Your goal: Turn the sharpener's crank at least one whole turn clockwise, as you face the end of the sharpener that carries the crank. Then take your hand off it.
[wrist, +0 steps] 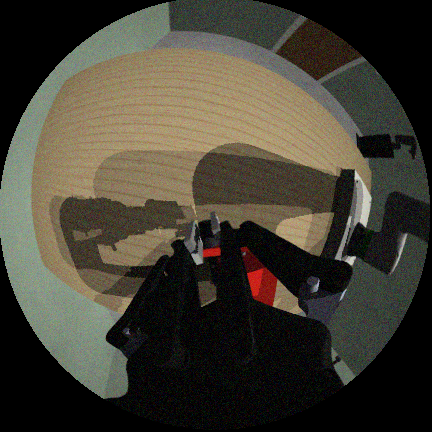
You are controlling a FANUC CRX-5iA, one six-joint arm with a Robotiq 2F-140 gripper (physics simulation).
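Places are measured from the arm's base along level axes (x back, y up, z left), in centimetres.
Pixels of known places: gripper, fingertip midpoint: (205, 224); arm's base, origin of the base link: (354, 238).
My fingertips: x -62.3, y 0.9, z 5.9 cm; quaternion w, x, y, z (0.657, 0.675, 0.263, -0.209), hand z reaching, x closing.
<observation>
For each thing: its top centre in the pictures, then the offset to it from my fingertips. "pt": a spot on its surface instead. Level surfaces: height alone.
- sharpener, surface spot: (261, 284) pt dy +6.9, dx +8.5, dz +4.8 cm
- upright black handle, surface spot: (206, 229) pt dy +2.5, dx -0.1, dz -0.1 cm
- wooden table top, its level: dy -5.9 cm
The sharpener (261, 284) is red and stands low in the wrist view, partly hidden behind the gripper's right finger linkage. Its crank has a red arm (211, 252) and an upright black handle (206, 229) at the arm's end. My gripper (205, 224) is shut on the crank's black handle, with one grey fingertip on each side of it. The black fingers and the gripper body hide much of the sharpener and the lower part of the crank.
The wooden table top (150, 100) carries wide dark shadows of the arm and gripper. At the right edge stands a black and white panel-like object (344, 215), with a dark rounded arm-like part (397, 225) beside it. A small black device (376, 145) shows at the upper right.
</observation>
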